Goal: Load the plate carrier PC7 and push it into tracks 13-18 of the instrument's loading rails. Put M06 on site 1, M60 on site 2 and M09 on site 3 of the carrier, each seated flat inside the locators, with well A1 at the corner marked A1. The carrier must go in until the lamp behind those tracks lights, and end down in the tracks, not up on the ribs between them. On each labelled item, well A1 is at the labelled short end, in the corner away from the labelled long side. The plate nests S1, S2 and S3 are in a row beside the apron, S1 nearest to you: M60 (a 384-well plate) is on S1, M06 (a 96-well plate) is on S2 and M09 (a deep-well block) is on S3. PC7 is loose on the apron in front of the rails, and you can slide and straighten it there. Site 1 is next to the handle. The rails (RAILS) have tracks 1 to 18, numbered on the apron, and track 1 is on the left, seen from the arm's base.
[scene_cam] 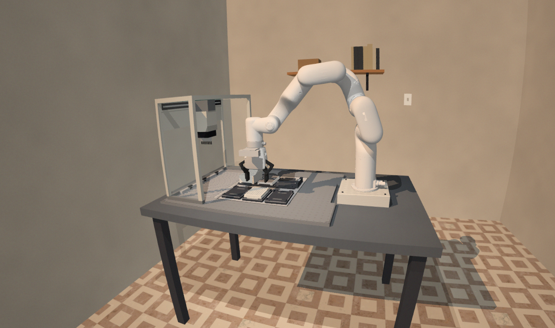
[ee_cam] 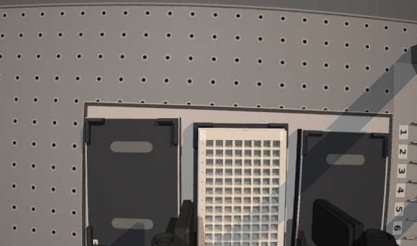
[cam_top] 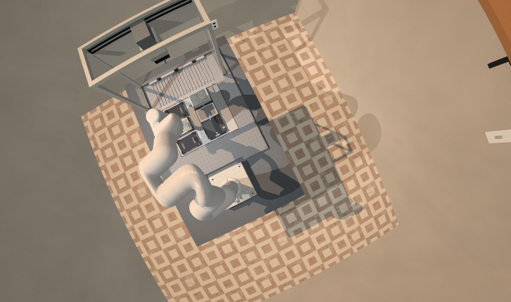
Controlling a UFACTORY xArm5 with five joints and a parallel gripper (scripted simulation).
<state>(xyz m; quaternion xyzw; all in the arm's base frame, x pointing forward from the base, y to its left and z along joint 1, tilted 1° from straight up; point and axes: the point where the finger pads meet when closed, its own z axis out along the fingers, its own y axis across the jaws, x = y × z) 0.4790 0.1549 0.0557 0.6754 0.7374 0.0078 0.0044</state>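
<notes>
The white plate is 60 mm below my hand. From my hand the other things lie so: plate carrier PC7: 20 mm ahead, 190 mm to the right, 70 mm below; then plate nest S3: 110 mm ahead, 80 mm below; then plate nest S1: 110 mm behind, 10 mm to the right, 80 mm below.
</notes>
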